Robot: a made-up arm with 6 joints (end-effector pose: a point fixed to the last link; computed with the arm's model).
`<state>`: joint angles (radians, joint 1 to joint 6).
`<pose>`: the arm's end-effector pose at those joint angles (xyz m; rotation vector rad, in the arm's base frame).
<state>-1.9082 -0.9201 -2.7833 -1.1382 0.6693 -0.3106</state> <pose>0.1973 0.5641 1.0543 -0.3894 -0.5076 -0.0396</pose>
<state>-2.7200 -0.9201 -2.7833 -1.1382 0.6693 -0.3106</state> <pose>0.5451 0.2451 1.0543 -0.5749 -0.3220 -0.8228</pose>
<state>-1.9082 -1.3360 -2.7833 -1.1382 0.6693 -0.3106</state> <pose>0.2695 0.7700 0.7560 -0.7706 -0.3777 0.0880</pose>
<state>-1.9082 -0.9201 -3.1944 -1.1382 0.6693 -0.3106</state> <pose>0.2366 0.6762 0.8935 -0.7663 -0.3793 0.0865</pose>
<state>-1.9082 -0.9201 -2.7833 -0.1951 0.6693 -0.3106</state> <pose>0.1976 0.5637 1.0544 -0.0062 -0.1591 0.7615</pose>
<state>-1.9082 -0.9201 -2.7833 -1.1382 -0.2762 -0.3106</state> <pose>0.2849 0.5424 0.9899 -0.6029 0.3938 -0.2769</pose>
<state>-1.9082 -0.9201 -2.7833 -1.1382 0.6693 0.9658</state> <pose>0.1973 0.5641 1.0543 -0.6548 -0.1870 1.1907</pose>
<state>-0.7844 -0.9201 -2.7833 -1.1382 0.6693 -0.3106</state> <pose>-0.4234 0.4218 1.0543 -0.0620 -0.6682 1.0441</pose>
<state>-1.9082 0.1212 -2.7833 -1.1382 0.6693 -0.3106</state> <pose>-0.0909 -0.2574 1.2404 0.5908 -0.7598 -0.3459</pose>
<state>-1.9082 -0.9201 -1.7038 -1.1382 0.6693 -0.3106</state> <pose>0.0337 0.0978 1.1489 0.6274 -0.7670 -0.3568</pose>
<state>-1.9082 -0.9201 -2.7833 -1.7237 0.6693 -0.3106</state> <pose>0.1974 0.5644 1.0541 -0.6084 -0.6948 -0.5577</pose>
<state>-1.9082 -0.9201 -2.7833 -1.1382 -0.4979 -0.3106</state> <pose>0.2937 0.5311 0.9671 -0.6422 0.6084 -0.3294</pose>
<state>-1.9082 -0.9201 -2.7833 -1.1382 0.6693 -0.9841</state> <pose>0.1973 0.5641 1.0543 -0.2040 -0.6205 -0.6896</pose>
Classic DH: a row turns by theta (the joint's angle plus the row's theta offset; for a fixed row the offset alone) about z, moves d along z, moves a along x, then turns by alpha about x. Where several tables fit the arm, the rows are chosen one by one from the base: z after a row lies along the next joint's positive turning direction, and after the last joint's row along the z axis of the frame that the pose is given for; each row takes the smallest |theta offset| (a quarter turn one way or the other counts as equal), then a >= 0, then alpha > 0; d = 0 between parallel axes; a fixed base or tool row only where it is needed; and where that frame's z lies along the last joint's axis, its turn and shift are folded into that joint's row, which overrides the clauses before.
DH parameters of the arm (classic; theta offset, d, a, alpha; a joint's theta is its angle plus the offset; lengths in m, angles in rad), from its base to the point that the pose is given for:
joint 1: 0 0.3882 0 -1.5708
joint 2: -1.3849 0 0.4053 0
joint 3: 1.3849 0 0.0817 -1.5708
joint 4: 0 0.3611 0 1.5708
joint 5: 0 0 0.075 -1.5708
joint 6: 0 0.0958 0 0

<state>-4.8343 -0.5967 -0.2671 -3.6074 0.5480 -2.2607</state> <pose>0.0366 0.2468 0.4993 -1.5214 -1.0024 -0.6645</pose>
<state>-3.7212 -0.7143 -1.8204 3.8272 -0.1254 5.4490</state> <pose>-0.0620 -0.0248 1.1137 -0.9045 0.0963 2.3114</pose>
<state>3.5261 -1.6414 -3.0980 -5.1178 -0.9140 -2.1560</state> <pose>0.6618 0.3884 0.2955 -1.6552 0.9673 0.3005</pose>
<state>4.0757 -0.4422 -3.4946 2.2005 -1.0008 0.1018</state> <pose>0.1351 0.3474 1.0177 0.6367 -0.8060 -2.5533</pose>
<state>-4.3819 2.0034 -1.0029 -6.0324 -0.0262 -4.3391</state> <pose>0.0078 0.0365 -0.2243 2.1964 -0.3208 0.5471</pose>
